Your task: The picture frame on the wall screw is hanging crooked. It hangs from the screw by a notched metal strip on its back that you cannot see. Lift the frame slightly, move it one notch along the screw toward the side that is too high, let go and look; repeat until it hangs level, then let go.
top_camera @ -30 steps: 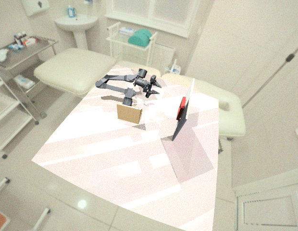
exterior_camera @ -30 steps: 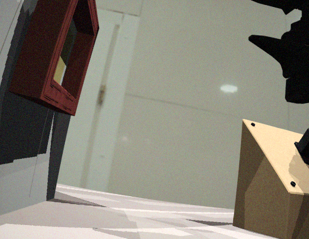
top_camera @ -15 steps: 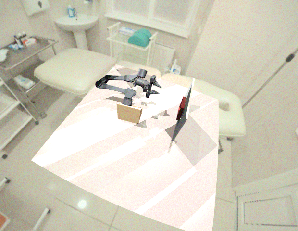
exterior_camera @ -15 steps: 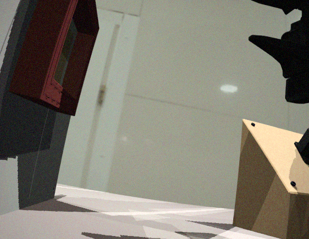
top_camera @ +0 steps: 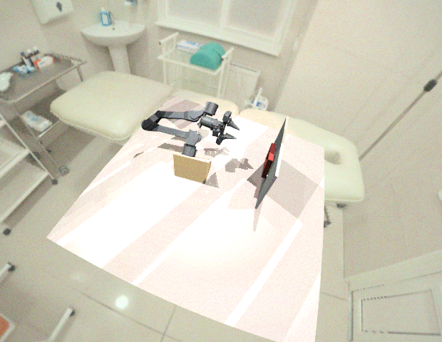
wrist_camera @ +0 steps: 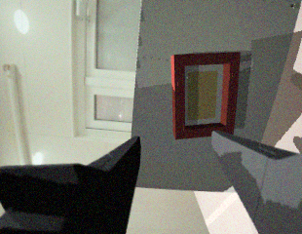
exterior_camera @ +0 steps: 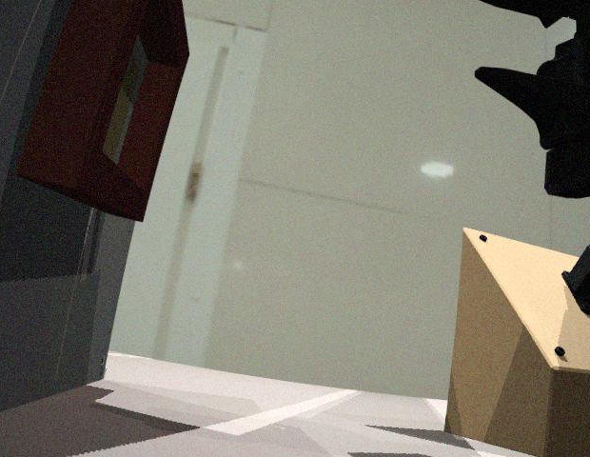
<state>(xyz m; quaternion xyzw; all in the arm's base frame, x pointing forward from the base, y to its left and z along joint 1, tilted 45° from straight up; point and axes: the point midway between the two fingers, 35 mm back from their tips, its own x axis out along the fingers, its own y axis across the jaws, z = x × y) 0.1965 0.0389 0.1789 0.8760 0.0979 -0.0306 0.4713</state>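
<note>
The red picture frame lies 210 mm ahead of my gripper tip and 90 mm below it. The rest, counted from my gripper tip: white wall panel 220 mm ahead, 110 mm below, 20 mm to the left.
</note>
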